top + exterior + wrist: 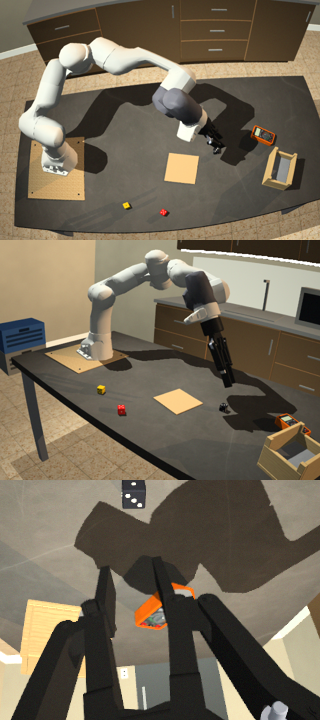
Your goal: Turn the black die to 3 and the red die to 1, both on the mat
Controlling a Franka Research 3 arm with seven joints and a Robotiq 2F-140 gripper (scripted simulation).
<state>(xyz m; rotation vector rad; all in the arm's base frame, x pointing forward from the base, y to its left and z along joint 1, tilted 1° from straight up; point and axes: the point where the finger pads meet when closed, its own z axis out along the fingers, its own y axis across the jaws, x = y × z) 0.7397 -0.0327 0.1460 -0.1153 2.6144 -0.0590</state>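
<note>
My gripper is now 130 mm above the black die, 10 mm to the right of it and 10 mm short of it. Also, from my hand: wooden box 310 mm ahead, 160 mm to the right, 90 mm below; tan mat 160 mm behind, 140 mm below, 60 mm to the right; orange multimeter 270 mm ahead, 130 mm below, 50 mm to the left.
</note>
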